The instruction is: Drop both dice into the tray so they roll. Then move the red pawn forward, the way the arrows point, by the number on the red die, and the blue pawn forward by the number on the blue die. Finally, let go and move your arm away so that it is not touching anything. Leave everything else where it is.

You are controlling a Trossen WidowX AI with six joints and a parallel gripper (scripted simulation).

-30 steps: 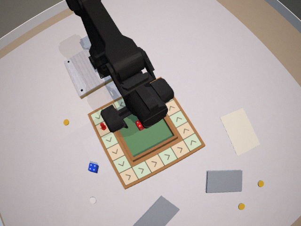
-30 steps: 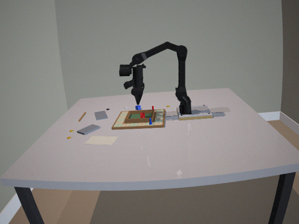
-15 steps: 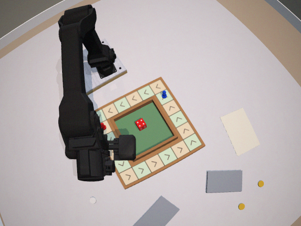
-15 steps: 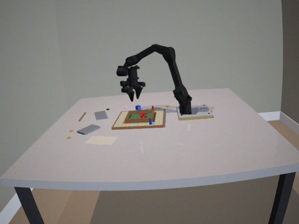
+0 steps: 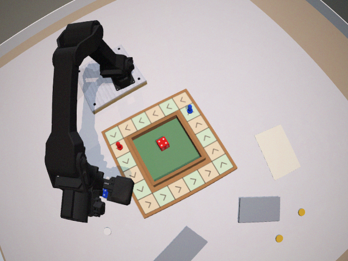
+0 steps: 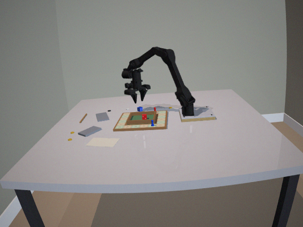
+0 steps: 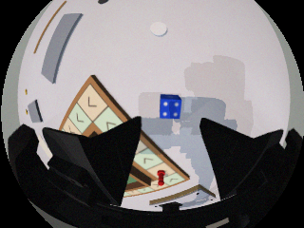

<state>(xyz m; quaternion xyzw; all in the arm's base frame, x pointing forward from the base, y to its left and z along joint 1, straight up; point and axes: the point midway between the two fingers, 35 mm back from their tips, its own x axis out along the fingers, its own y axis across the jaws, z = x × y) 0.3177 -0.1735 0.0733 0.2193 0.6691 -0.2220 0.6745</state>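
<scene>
The red pawn is 110 mm behind my gripper tip, 90 mm to the left of it and 30 mm below it. Also, from my gripper tip: green tray: 200 mm to the left, 50 mm below, 50 mm behind; white disc: 90 mm ahead, 60 mm below, 50 mm to the right; blue pawn: 310 mm to the left, 120 mm behind, 30 mm below.
</scene>
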